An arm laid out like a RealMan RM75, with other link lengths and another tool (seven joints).
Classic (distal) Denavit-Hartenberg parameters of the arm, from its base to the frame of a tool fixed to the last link. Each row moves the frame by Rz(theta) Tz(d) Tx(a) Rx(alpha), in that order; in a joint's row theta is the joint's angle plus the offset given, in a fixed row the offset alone. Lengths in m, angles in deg.
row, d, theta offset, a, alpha
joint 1, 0.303, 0, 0, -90
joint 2, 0, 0, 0, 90
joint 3, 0.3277, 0, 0, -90
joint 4, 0, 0, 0, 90
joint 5, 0.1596, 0, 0, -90
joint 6, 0, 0, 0, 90
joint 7, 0.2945, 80.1, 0.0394, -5.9
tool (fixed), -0.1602, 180, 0, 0
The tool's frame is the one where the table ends.
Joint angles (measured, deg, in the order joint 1, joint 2, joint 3, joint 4, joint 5, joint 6, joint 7), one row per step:
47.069 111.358 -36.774 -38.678 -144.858 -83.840 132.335
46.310 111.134 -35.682 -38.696 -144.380 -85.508 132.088
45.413 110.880 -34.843 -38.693 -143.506 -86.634 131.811
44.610 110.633 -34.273 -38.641 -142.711 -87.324 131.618
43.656 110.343 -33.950 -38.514 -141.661 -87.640 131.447
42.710 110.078 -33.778 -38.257 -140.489 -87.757 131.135
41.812 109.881 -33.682 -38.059 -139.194 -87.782 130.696
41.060 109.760 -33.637 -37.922 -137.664 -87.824 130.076
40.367 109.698 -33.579 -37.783 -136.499 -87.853 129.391
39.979 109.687 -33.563 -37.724 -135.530 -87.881 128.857
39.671 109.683 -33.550 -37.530 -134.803 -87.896 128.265
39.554 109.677 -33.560 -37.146 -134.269 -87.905 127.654
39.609 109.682 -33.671 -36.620 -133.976 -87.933 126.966
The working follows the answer.
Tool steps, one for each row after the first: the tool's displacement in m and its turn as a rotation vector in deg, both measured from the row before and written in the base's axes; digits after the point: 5 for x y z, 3 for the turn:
0.00268 -0.00520 0.00313 -0.532 1.549 -0.782
0.00328 -0.00445 0.00317 -0.005 1.527 -0.708
0.00327 -0.00346 0.00272 0.186 1.155 -0.636
0.00421 -0.00335 0.00269 0.469 1.073 -0.720
0.00419 -0.00330 0.00210 0.512 1.030 -0.577
0.00358 -0.00298 0.00170 0.619 1.022 -0.333
0.00205 -0.00231 0.00133 0.700 1.158 0.089
0.00234 -0.00254 0.00076 0.541 0.858 0.122
0.00066 -0.00122 0.00043 0.451 0.700 0.295
0.00076 -0.00131 -0.00004 0.263 0.539 0.304
0.00012 -0.00089 -0.00056 0.041 0.448 0.376
-0.00034 -0.00073 -0.00123 -0.257 0.252 0.533

Tool pose at each row, in the base's axes (x y z in m, rotation vector in deg; rounded; the steps above come from the unrounded poses):
0.25430 0.37191 0.07122 -152.095 -51.978 -11.573
0.25698 0.36671 0.07435 -152.756 -50.641 -9.459
0.26026 0.36226 0.07752 -152.866 -49.235 -7.570
0.26353 0.35881 0.08023 -152.799 -47.983 -6.245
0.26774 0.35545 0.08292 -152.503 -46.571 -5.167
0.27192 0.35216 0.08503 -152.096 -45.355 -4.134
0.27551 0.34918 0.08673 -151.477 -44.442 -3.096
0.27756 0.34687 0.08806 -150.580 -44.022 -1.804
0.27990 0.34433 0.08881 -149.867 -43.779 -0.846
0.28056 0.34311 0.08925 -149.197 -43.832 -0.018
0.28133 0.34180 0.08921 -148.729 -43.987 0.670
0.28145 0.34091 0.08864 -148.457 -44.308 1.348
0.28111 0.34017 0.08741 -148.443 -44.956 1.936

